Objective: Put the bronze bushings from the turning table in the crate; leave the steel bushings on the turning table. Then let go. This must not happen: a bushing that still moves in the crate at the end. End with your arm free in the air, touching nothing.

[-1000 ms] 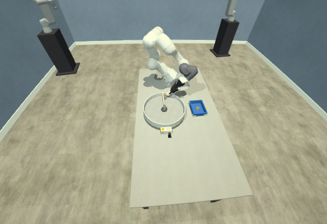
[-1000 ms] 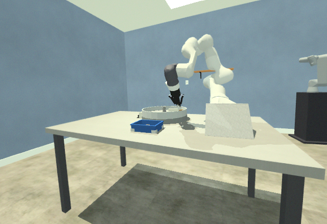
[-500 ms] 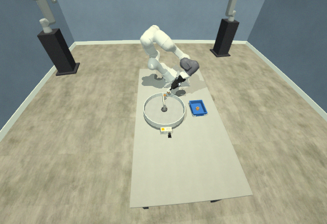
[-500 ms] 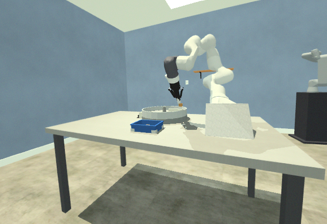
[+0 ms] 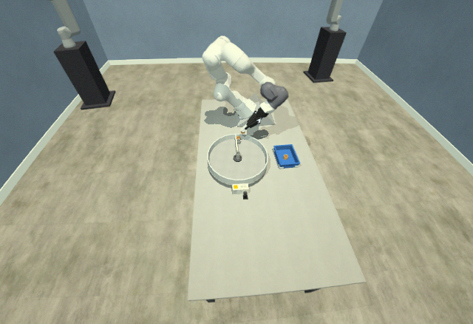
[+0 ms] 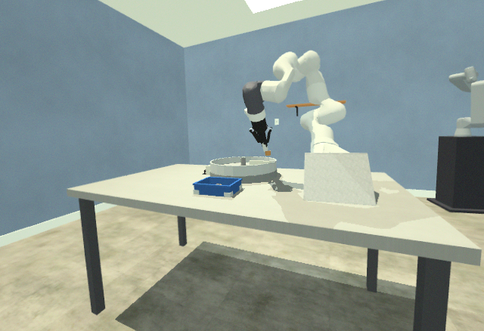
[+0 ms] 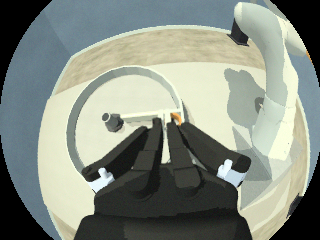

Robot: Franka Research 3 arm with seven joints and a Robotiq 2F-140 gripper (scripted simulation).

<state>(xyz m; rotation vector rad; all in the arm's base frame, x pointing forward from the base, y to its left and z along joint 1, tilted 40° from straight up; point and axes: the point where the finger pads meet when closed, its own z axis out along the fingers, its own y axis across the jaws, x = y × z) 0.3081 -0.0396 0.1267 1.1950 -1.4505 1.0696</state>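
Right now my hand is 180 mm short of the crate, 280 mm to the right of it and 170 mm above it. The rest, counted from my hand: turning table: 160 mm ahead, 90 mm to the right, 140 mm below.
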